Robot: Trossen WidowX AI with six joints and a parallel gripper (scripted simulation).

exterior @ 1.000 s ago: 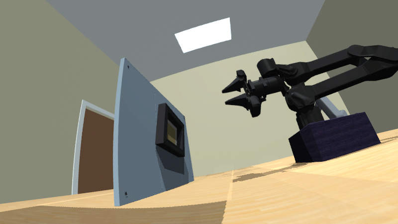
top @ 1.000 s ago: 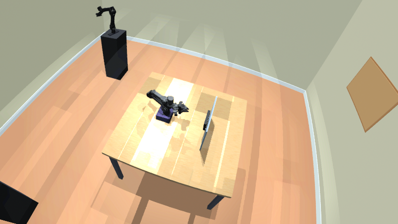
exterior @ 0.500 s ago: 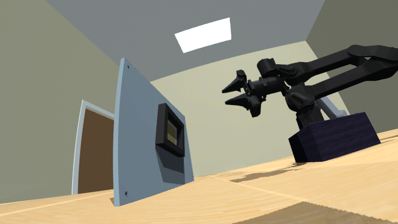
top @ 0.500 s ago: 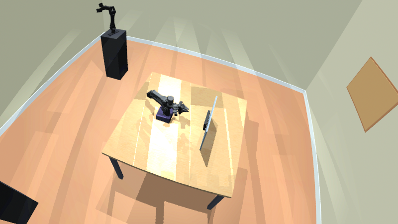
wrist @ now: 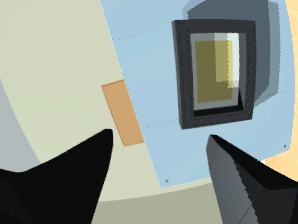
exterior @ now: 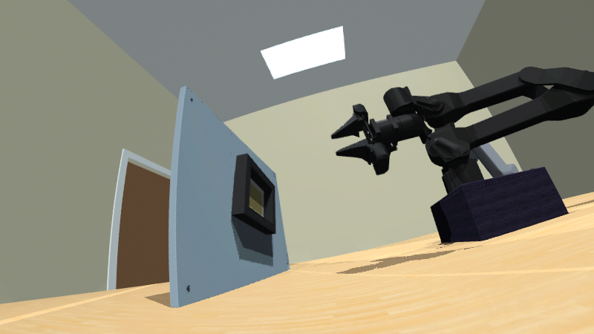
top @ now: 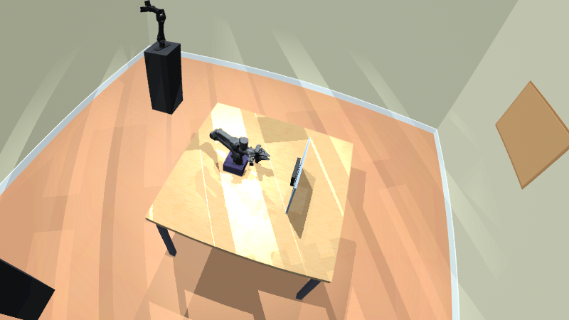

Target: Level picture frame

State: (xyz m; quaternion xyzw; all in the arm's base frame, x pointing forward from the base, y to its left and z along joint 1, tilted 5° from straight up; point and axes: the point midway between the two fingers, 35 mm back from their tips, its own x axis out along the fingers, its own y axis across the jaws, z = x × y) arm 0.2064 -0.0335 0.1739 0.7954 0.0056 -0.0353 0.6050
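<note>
Now: gripper tip 20 cm short of the picture frame, 2 cm to the right of it and 9 cm above it. Also, from my gripper tip: wall panel (21 cm ahead, 1 cm to the left, 10 cm below).
</note>
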